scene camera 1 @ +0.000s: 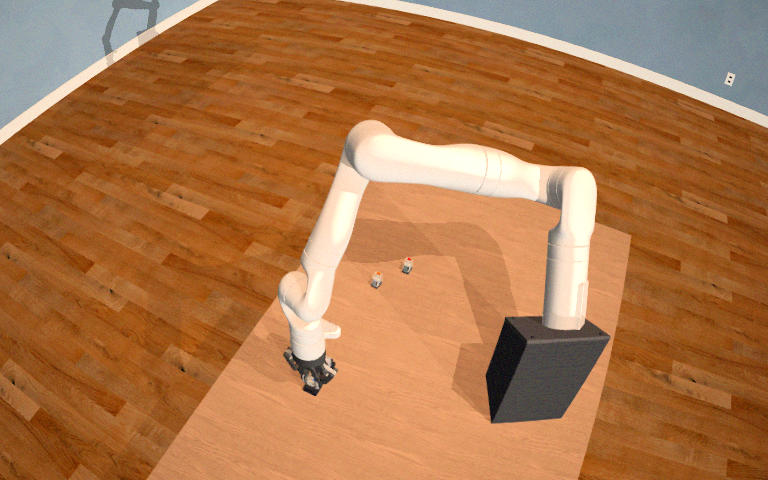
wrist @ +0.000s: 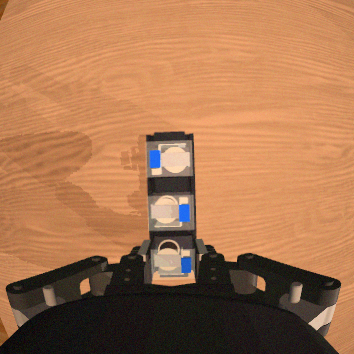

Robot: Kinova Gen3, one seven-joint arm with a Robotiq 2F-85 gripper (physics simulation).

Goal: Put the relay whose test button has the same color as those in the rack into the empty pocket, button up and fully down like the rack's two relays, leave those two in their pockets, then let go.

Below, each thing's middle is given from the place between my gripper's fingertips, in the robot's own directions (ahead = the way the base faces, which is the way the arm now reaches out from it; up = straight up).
Scene:
Now: the black rack (wrist: pixel 163 183) 3 cm to the right of my hand and 1 cm below it. The rest, counted from my hand: blue-button relay (wrist: pixel 170 157) 6 cm to the right.

